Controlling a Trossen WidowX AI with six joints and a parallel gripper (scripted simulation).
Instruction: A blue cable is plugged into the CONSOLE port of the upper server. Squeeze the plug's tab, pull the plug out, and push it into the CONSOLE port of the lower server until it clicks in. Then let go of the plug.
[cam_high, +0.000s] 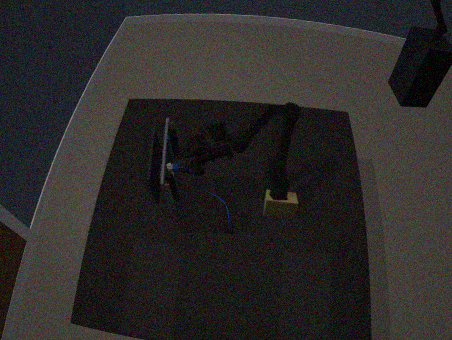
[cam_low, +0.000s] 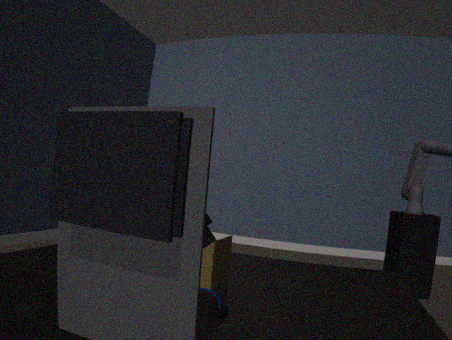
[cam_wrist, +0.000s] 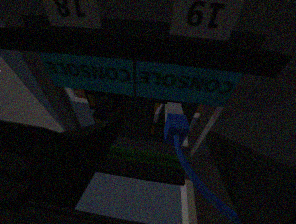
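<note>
Now: gripper tip 3 cm short of the blue plug.
</note>
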